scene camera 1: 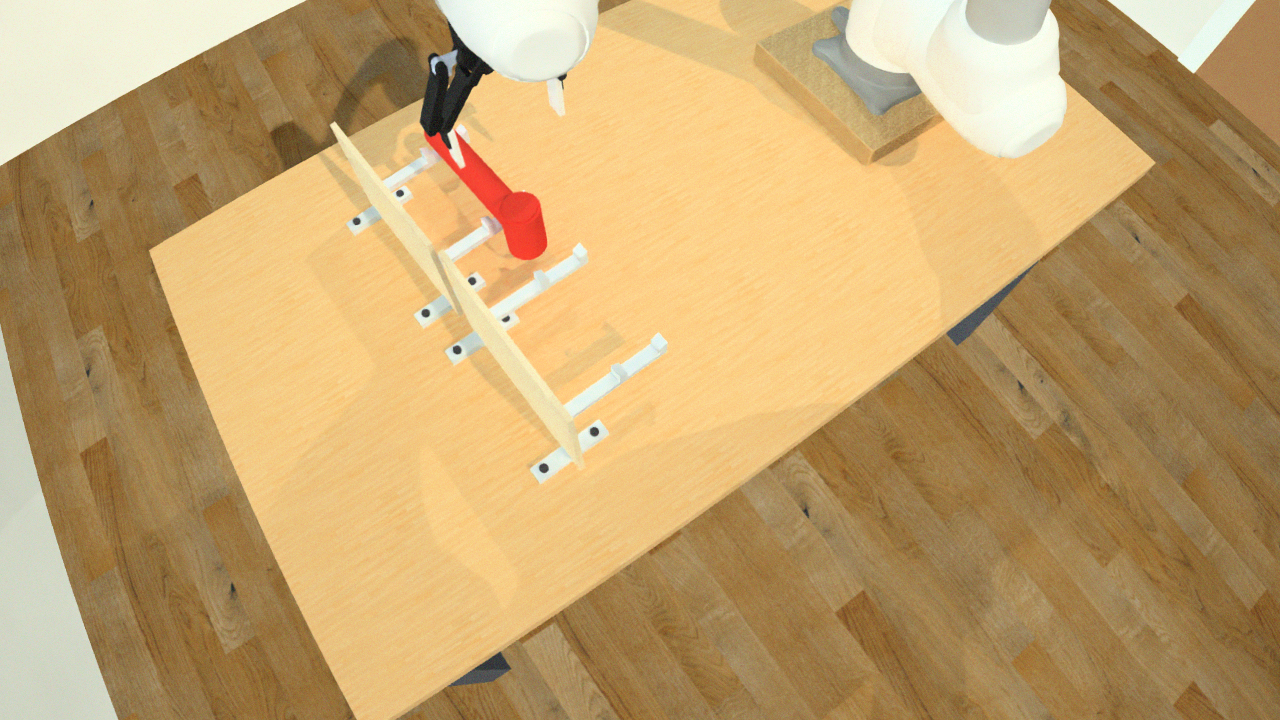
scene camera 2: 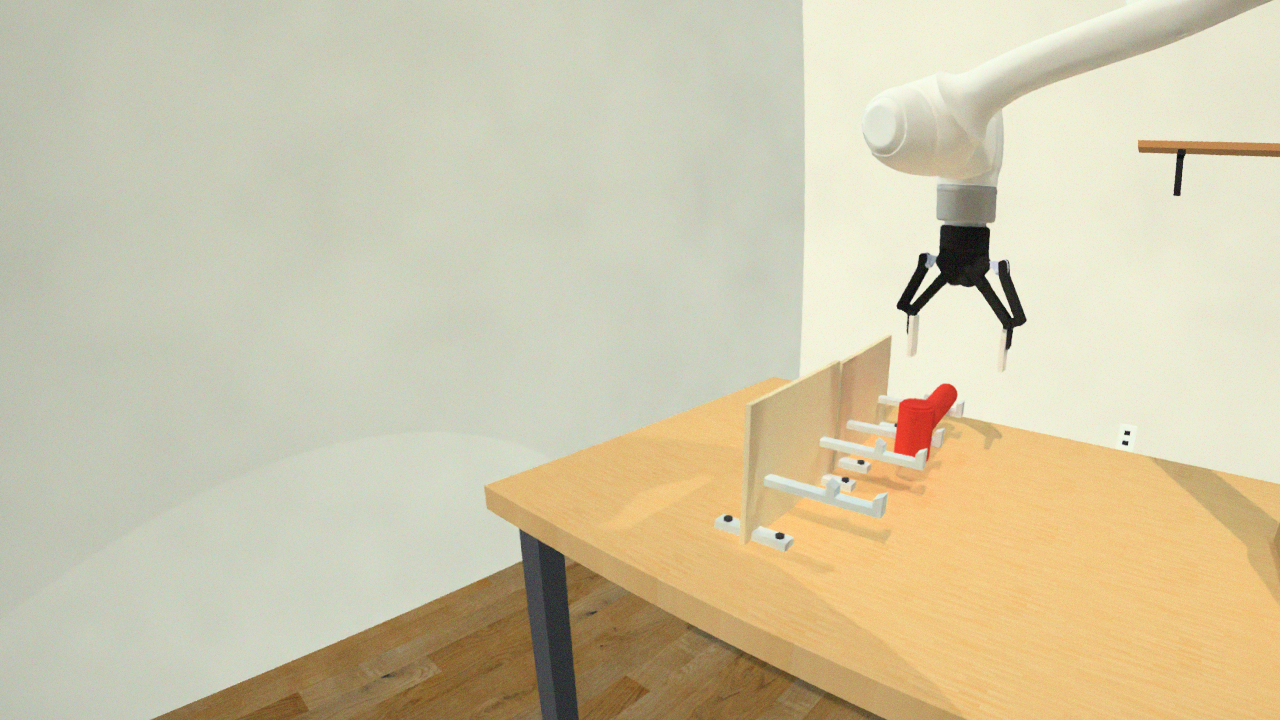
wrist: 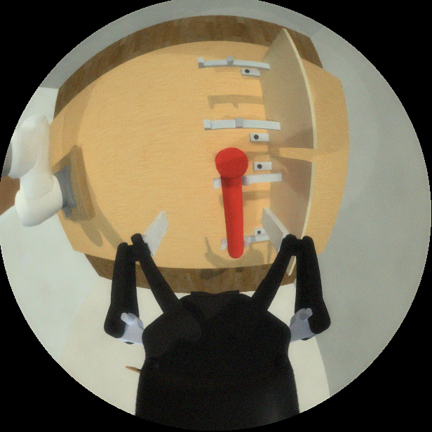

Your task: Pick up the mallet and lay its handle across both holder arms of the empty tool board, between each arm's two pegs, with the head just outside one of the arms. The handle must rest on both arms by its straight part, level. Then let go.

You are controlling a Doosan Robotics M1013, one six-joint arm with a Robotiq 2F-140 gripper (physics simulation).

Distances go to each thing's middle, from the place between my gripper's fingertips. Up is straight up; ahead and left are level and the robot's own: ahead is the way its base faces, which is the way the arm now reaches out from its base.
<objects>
Now: hand 100 mm above the red mallet (scene camera 1: 520, 214), 40 mm to the left of it and 40 mm short of it.
</objects>
